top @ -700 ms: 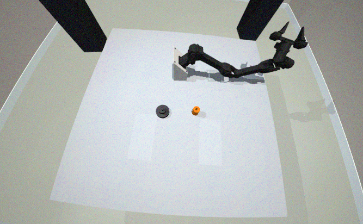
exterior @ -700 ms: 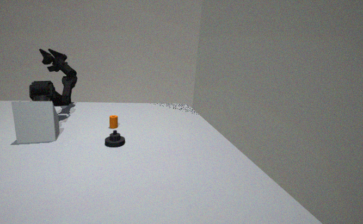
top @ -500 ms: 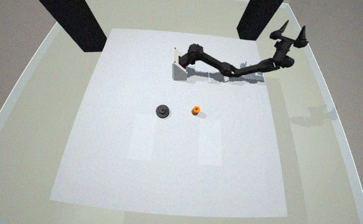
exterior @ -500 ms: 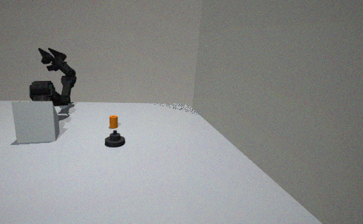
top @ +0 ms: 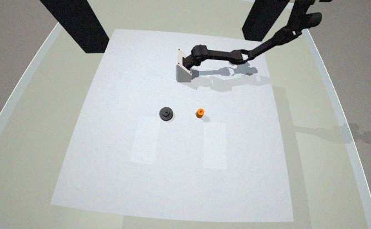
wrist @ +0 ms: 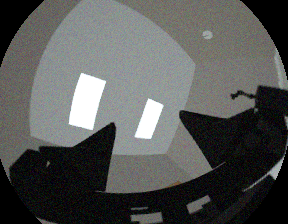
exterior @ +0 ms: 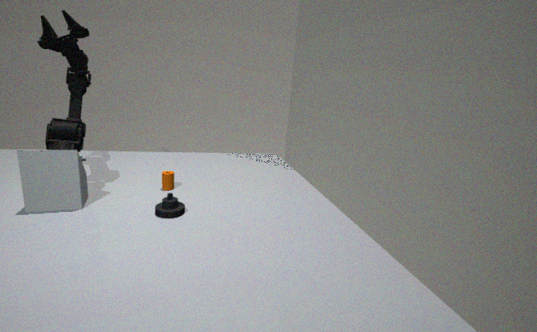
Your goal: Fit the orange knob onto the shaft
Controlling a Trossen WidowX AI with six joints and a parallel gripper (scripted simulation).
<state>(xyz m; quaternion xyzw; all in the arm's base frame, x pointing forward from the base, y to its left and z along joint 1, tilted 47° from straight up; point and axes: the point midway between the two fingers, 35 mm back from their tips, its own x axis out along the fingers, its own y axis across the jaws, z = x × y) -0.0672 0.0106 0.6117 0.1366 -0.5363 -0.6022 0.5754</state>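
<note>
The orange knob is 54 cm below my gripper tip, 37 cm ahead of it and 36 cm to the right of it. From my gripper tip the other things lie so: round black pedestal: 56 cm to the right, 54 cm below, 37 cm ahead.
</note>
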